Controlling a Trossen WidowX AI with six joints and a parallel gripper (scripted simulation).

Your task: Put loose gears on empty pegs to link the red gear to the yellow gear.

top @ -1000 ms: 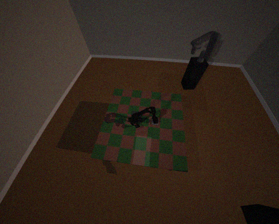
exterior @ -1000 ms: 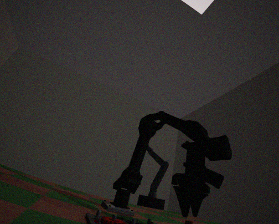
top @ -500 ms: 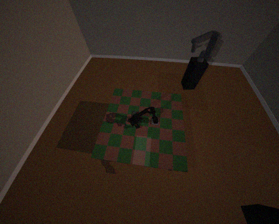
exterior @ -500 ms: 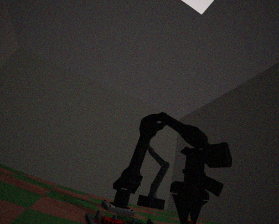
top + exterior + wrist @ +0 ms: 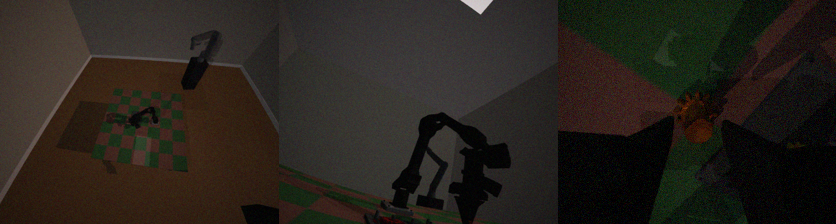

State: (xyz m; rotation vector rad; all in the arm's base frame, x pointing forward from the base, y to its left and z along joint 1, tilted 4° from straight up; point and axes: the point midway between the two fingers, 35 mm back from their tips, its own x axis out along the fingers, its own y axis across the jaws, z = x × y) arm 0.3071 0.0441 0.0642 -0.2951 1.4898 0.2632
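Now: gripper tip 1 cm past the yellow gear, 12 cm to the left of it and 1 cm above it. Round my gripper tip: orange gear: 1 cm below; then red gear: 4 cm behind, 20 cm to the right, 1 cm below.
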